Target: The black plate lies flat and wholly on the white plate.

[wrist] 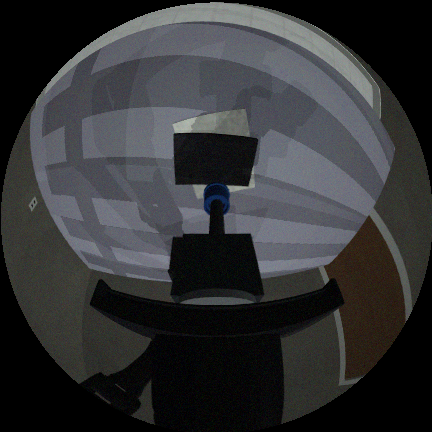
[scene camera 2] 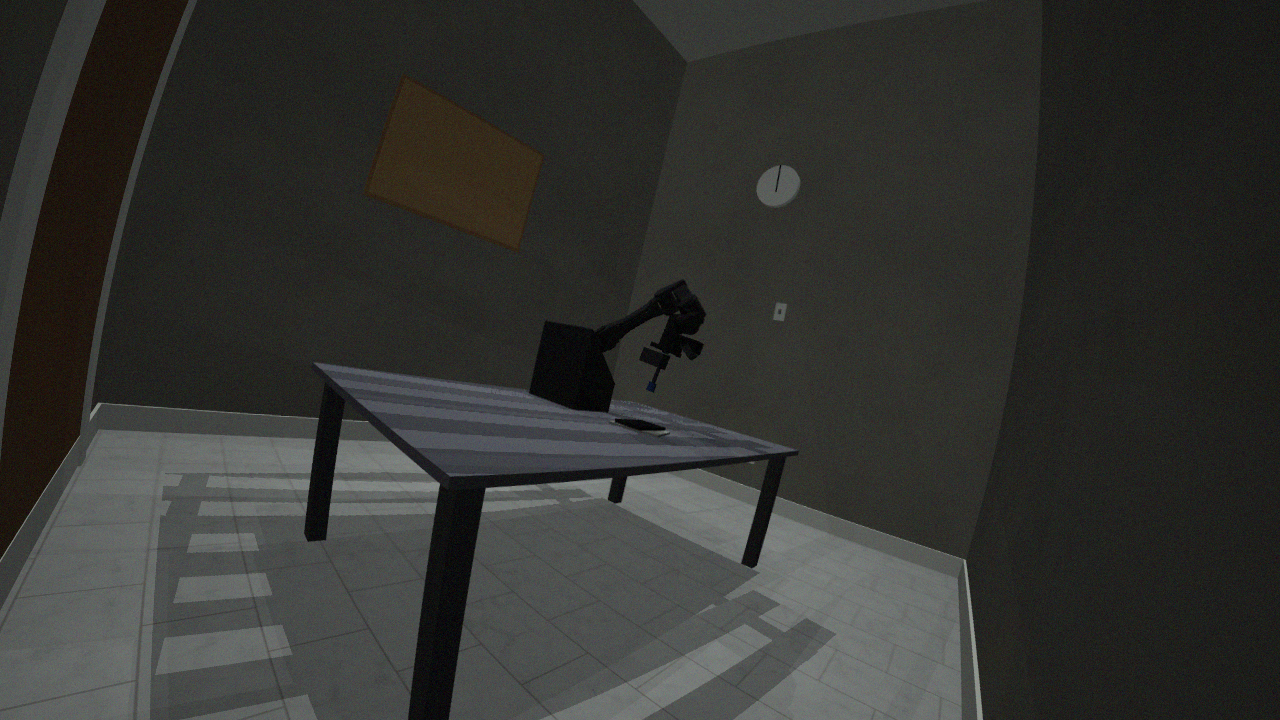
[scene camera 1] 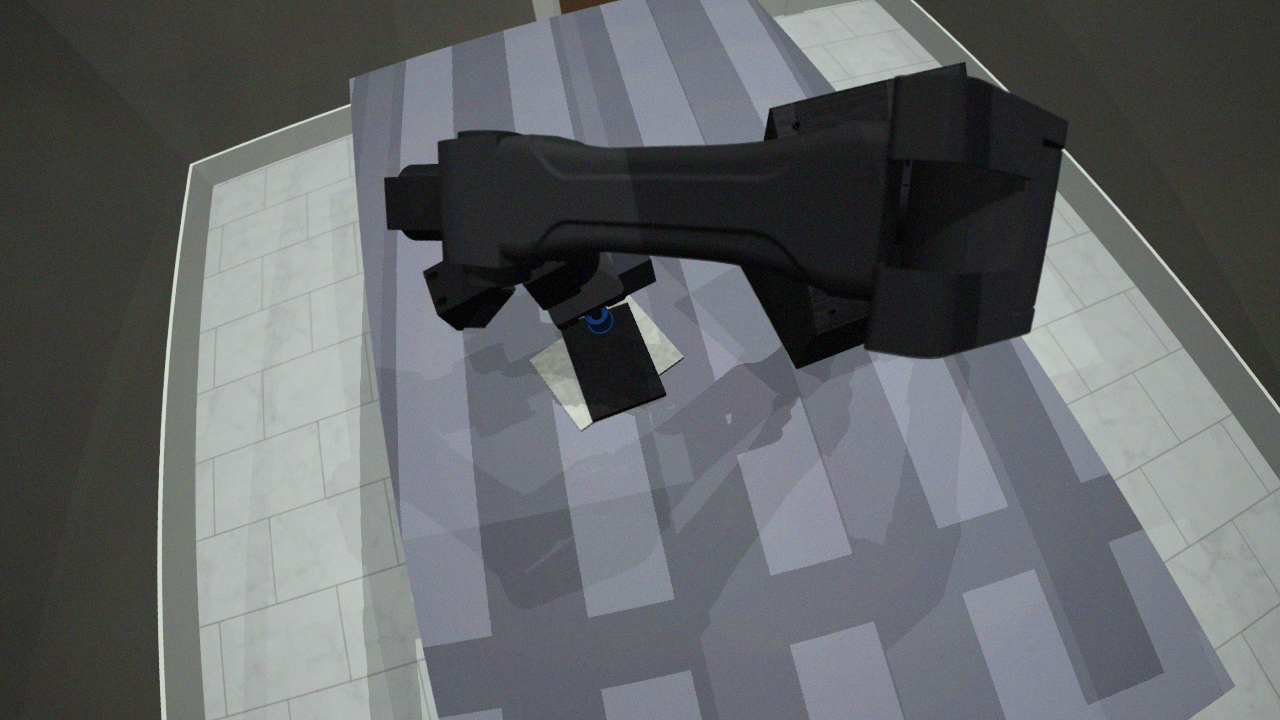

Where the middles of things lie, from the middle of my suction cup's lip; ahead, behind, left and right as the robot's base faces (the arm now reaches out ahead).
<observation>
I see my suction cup 12 cm above the black plate [scene camera 1: 615,371] and 1 cm to the left of it. Also, from my suction cup: white plate [scene camera 1: 554,365] (13 cm below, 1 cm to the right).
</observation>
